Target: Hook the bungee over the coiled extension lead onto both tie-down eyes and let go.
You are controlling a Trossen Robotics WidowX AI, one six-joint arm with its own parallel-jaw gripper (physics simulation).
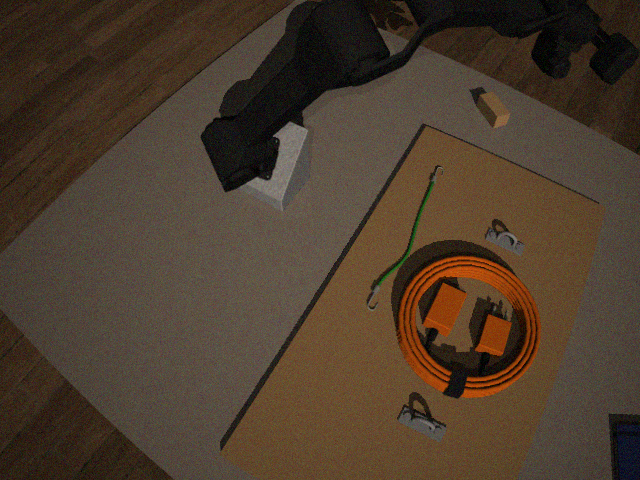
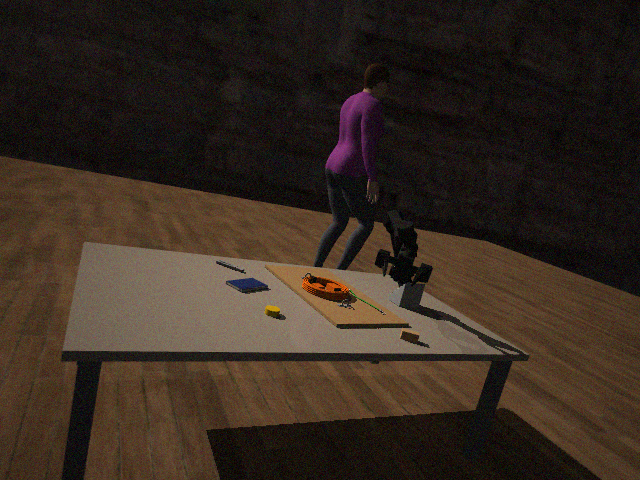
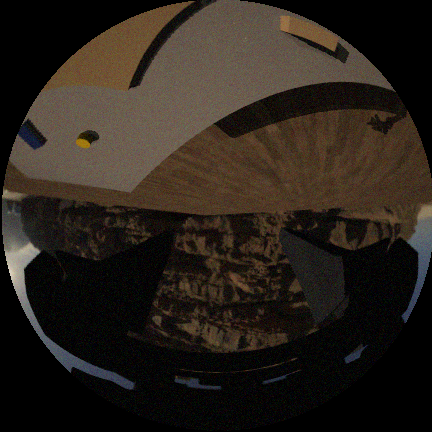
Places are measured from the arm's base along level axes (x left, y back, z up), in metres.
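Pixels of known places: gripper, fingertip midpoint: (image 2: 397, 280) (image 3: 226, 234); arm's base, origin of the base link: (image 1: 257, 154) (image 2: 407, 289).
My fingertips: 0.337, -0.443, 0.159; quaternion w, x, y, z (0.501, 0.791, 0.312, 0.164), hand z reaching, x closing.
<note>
For each thing: its middle in the pictures, then the offset to it from my fingertips, as dx, dy, dz. Level surfaces: height alone.
- green bungee, body centre: (image 1: 407, 230) -0.331, +0.196, -0.206
- tan board, its level: dz -0.211
- coiled orange extension lead, body centre: (image 1: 469, 324) (image 2: 325, 287) -0.436, +0.063, -0.195
- wooden block, body centre: (image 1: 492, 109) (image 2: 409, 335) -0.013, +0.149, -0.208
- yellow disc, body centre: (image 2: 272, 311) (image 3: 83, 140) -0.244, -0.286, -0.213
- blue flat box, body centre: (image 2: 247, 284) -0.498, -0.264, -0.217
- thin dark tool, body centre: (image 2: 230, 266) -0.717, -0.246, -0.217
The green bungee (image 1: 415, 229) (image 2: 366, 300) lies slack on the tan board (image 1: 320, 361) (image 2: 361, 318) (image 3: 105, 50), a metal hook at each end, both hooks apart from the eyes. The coiled orange extension lead (image 1: 534, 330) (image 2: 325, 295) lies on the board beside it, both plug ends inside the ring. One tie-down eye (image 1: 509, 238) (image 2: 345, 303) is on the board near the wooden block's end; the other tie-down eye (image 1: 421, 421) (image 2: 308, 277) is across the coil. My gripper (image 1: 585, 67) (image 2: 403, 276) (image 3: 226, 234) is open and empty, raised above the table, away from the bungee.
A wooden block (image 1: 493, 109) (image 2: 409, 335) (image 3: 310, 33) lies beyond the board's end. A pale angular block (image 1: 292, 165) (image 2: 412, 295) stands under the arm. A yellow disc (image 2: 272, 311) (image 3: 83, 143), a blue flat box (image 1: 628, 449) (image 2: 247, 284) and a thin dark tool (image 2: 230, 266) lie elsewhere. A person (image 2: 356, 134) stands behind the table.
</note>
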